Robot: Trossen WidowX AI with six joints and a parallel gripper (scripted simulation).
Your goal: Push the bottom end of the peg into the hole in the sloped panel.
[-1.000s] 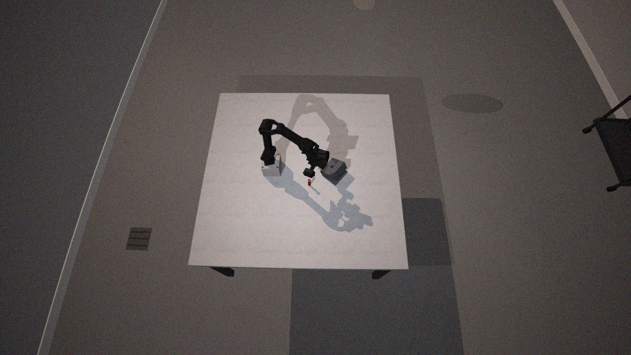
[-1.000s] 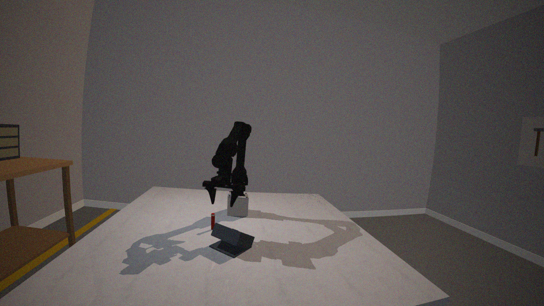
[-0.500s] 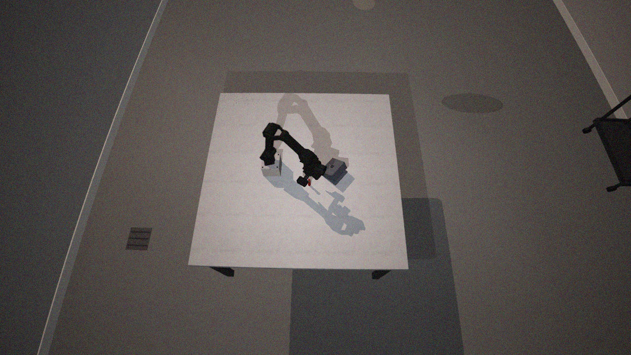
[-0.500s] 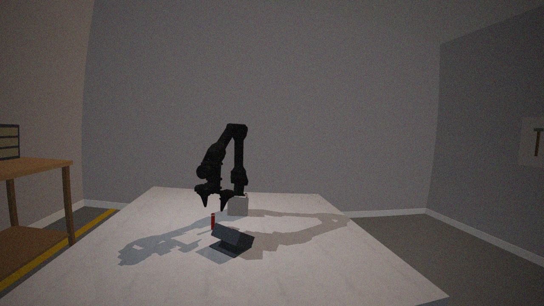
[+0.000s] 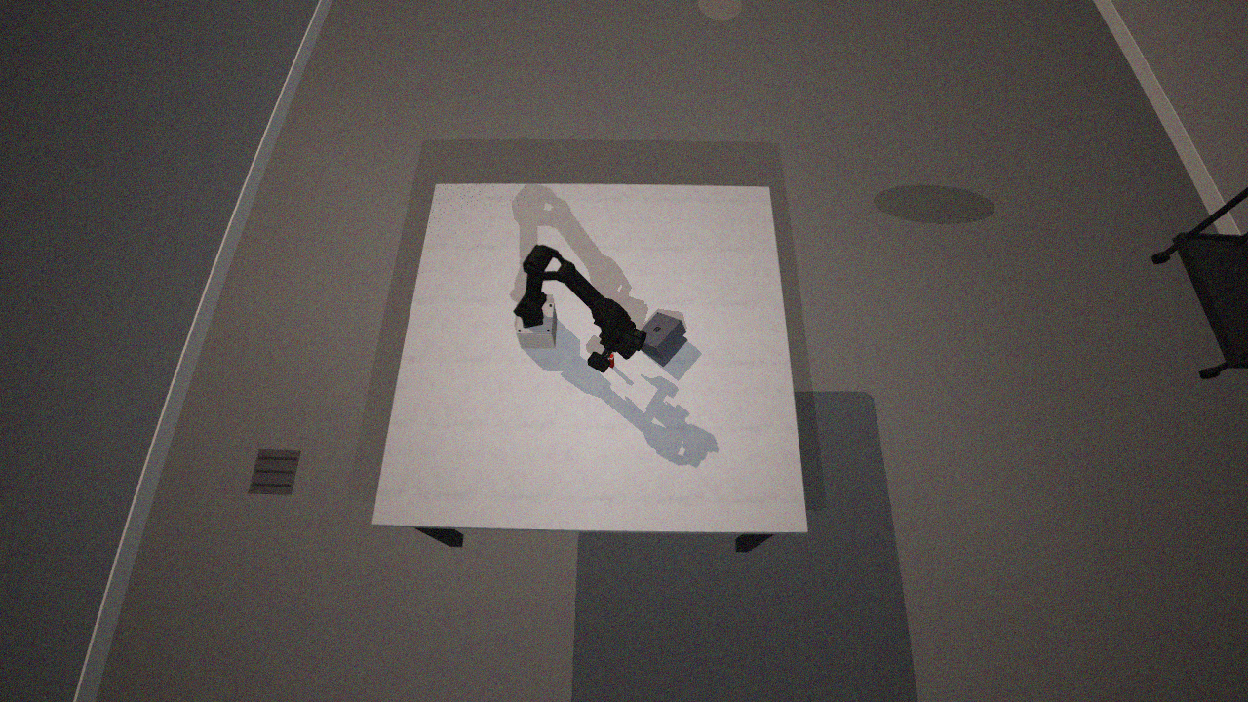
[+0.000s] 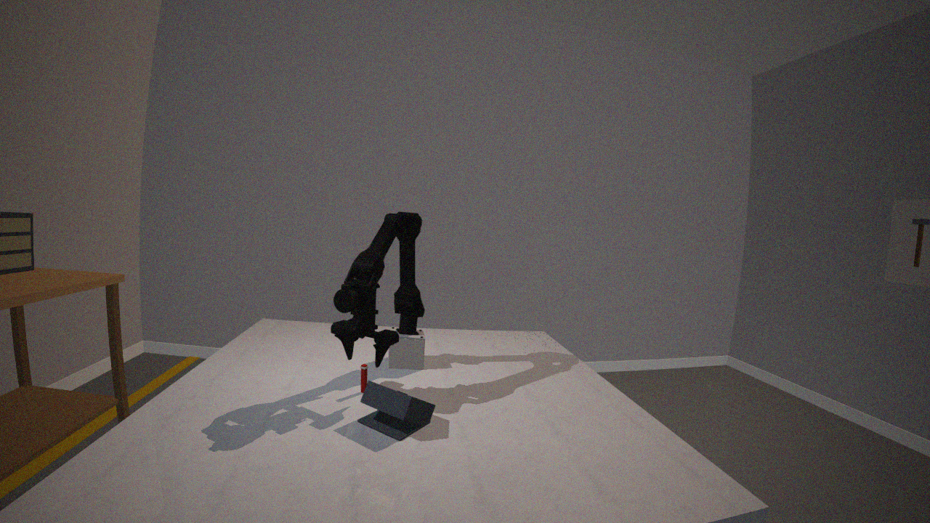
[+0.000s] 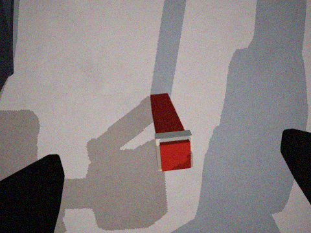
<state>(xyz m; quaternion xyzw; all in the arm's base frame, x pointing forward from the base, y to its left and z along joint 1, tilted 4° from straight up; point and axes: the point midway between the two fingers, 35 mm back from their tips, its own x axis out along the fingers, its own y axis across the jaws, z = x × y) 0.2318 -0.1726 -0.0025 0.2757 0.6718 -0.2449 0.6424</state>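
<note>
Now: gripper tip 3 cm above the peg. From my gripper tip the other things lie so: panel (17 cm ahead, 6 cm to the left, 4 cm below).
</note>
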